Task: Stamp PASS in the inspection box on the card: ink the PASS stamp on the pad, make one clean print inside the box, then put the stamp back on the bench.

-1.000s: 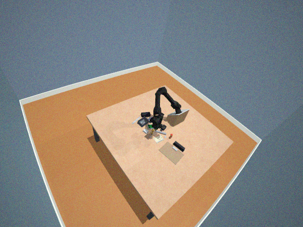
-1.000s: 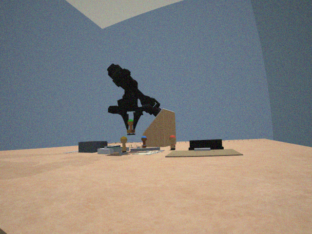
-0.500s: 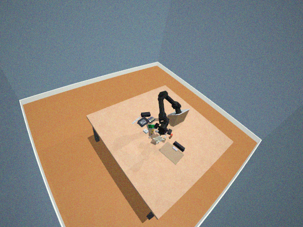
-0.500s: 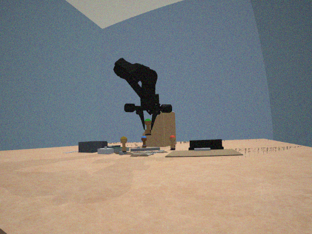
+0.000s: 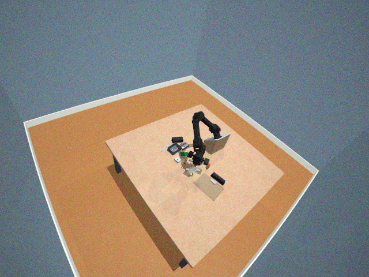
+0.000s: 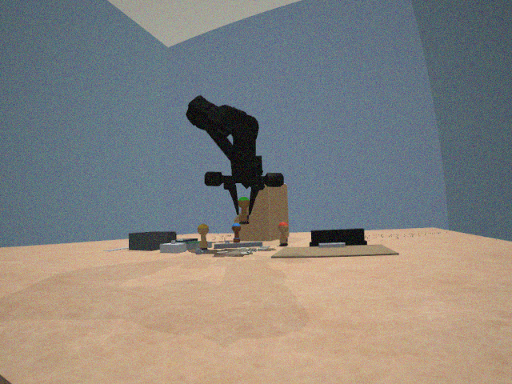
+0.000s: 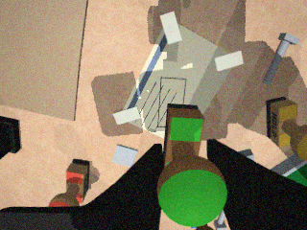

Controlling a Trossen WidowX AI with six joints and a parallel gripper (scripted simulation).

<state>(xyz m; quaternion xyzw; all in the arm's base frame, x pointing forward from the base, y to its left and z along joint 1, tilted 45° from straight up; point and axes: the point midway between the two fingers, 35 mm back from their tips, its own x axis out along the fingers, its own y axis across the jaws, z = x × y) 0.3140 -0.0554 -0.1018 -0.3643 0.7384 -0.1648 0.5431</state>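
Now: the pale card 10 mm ahead of my gripper tip and 90 mm below it. Also, from my gripper tip: green-knobbed stamp: right at my gripper tip; yellow-knobbed stamp: 10 mm ahead, 100 mm to the right, 70 mm below; grey bar: 70 mm behind, 40 mm to the right, 80 mm below.
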